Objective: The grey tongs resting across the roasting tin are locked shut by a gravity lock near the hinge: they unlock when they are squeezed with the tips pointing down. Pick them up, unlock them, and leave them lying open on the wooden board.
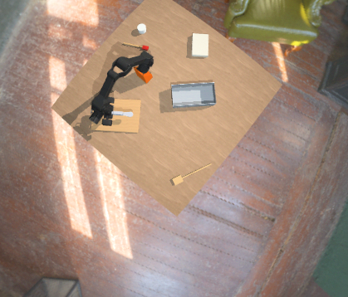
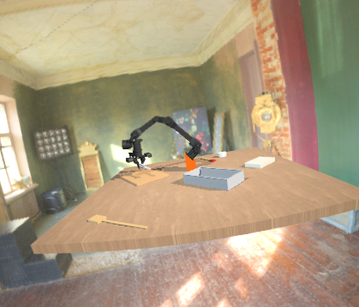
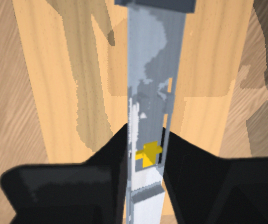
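Right now the yellow lock piece is 4 cm above my gripper tip. The rest, counted from my gripper tip: pale block: 81 cm to the left, 19 cm ahead, 5 cm below; grey roasting tin: 45 cm to the left, 38 cm ahead, 4 cm below; wooden board: 6 cm below, 1 cm to the left.
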